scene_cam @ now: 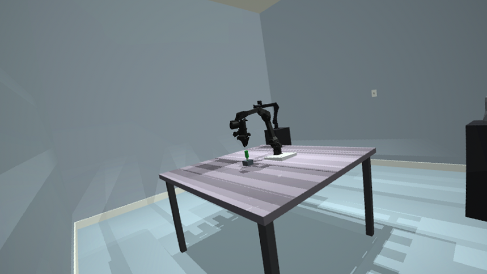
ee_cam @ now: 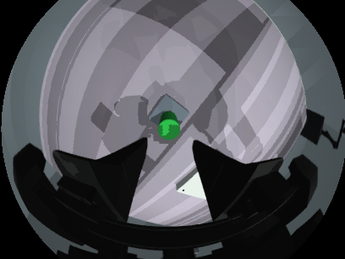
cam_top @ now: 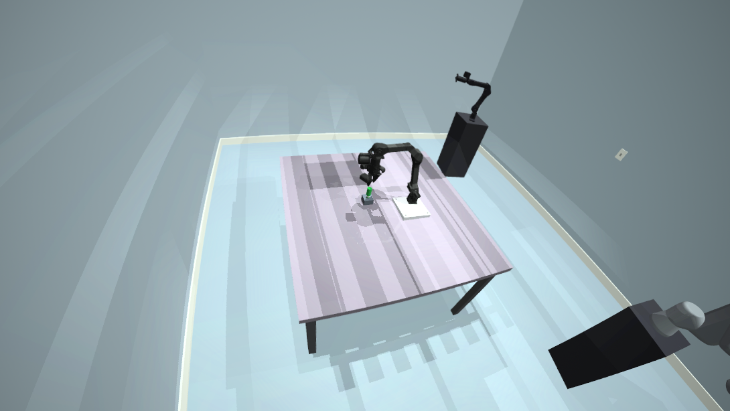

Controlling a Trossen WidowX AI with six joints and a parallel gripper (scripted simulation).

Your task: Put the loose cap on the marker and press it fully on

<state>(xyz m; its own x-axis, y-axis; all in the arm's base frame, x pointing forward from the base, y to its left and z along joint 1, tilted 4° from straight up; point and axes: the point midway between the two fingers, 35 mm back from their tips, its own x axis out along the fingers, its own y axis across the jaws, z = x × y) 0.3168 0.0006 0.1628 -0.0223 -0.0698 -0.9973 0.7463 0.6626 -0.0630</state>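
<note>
My gripper tip is now 60 mm above the green cap. Round my gripper tip: green marker (70 mm below).
</note>
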